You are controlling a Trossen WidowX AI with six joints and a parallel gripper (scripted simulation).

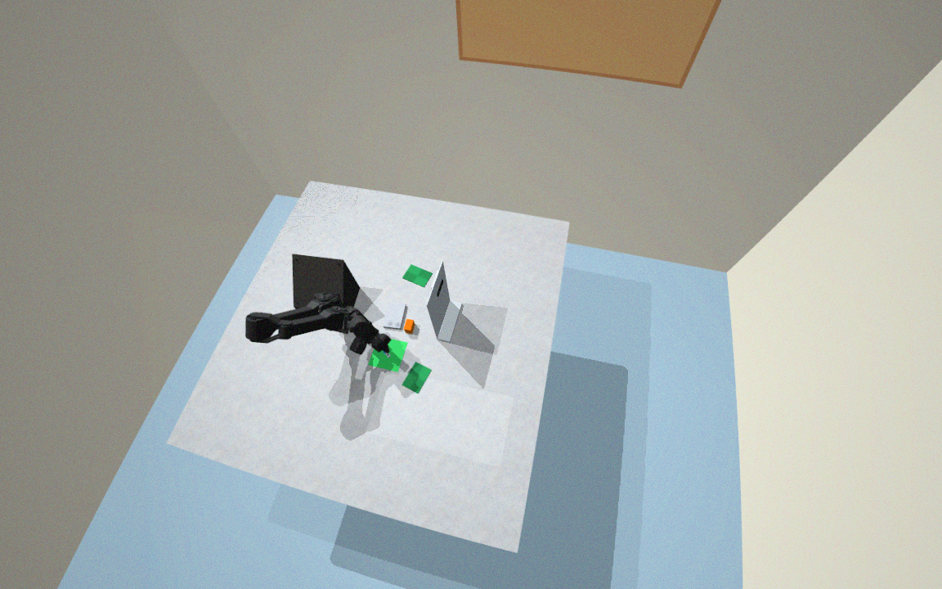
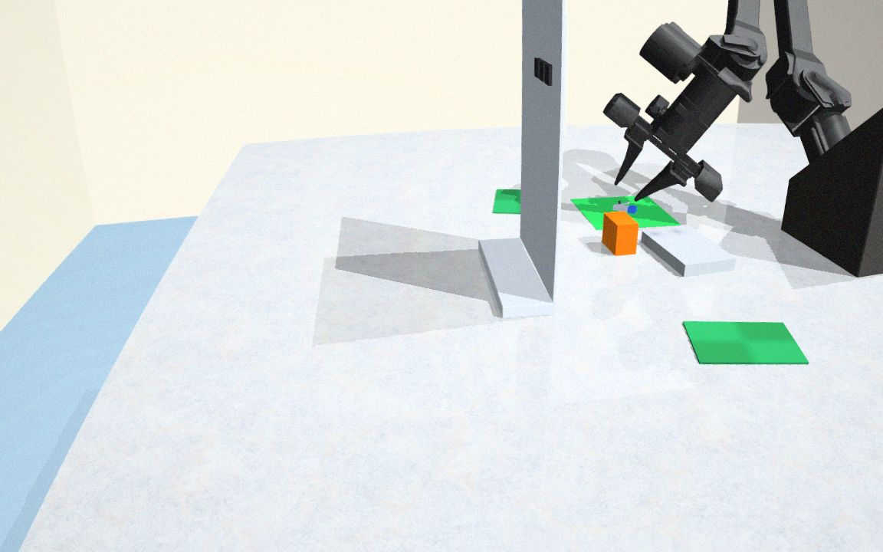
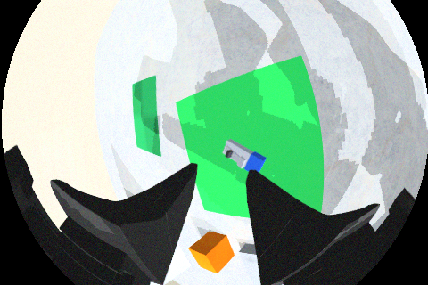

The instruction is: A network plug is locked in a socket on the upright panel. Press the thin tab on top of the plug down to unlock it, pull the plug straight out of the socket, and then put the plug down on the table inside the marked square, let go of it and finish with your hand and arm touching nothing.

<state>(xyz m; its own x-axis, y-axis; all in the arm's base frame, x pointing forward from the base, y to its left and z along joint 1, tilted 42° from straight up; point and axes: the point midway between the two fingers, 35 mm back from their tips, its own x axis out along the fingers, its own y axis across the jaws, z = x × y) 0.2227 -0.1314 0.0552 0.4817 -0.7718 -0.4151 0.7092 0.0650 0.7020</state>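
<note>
Right now the network plug is 20 mm below my gripper tip. The rest, counted from my gripper tip: flat grey block 10 mm behind, 150 mm to the left, 20 mm below; then orange block 60 mm ahead, 110 mm to the left, 10 mm below; then grey panel 200 mm ahead, 170 mm to the left, 110 mm above.
</note>
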